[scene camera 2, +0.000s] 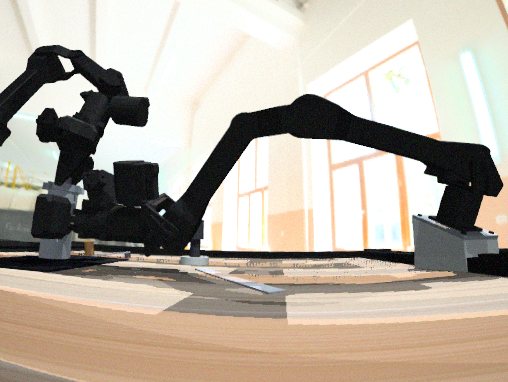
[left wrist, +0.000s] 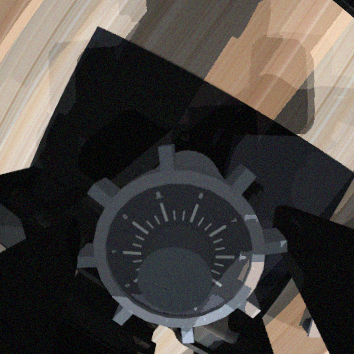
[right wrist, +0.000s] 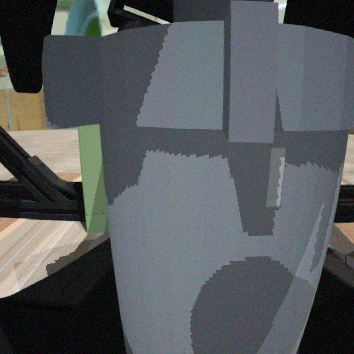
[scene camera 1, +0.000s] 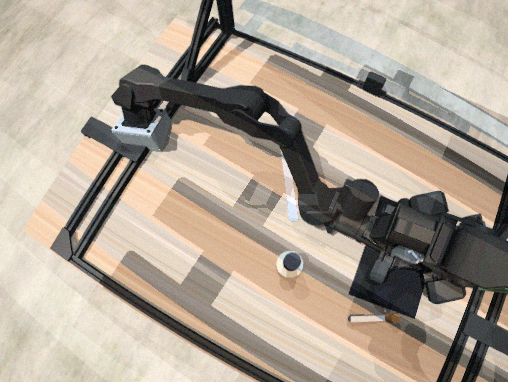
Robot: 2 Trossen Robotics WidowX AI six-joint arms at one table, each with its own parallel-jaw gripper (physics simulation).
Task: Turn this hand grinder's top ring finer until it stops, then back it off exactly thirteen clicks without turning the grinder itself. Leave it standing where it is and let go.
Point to a black mat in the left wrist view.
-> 120, 99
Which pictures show my left gripper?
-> Scene camera 2, the left wrist view, the right wrist view and scene camera 1: all of them.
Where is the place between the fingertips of my right gripper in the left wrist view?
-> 219, 155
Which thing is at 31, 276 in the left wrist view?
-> My left gripper.
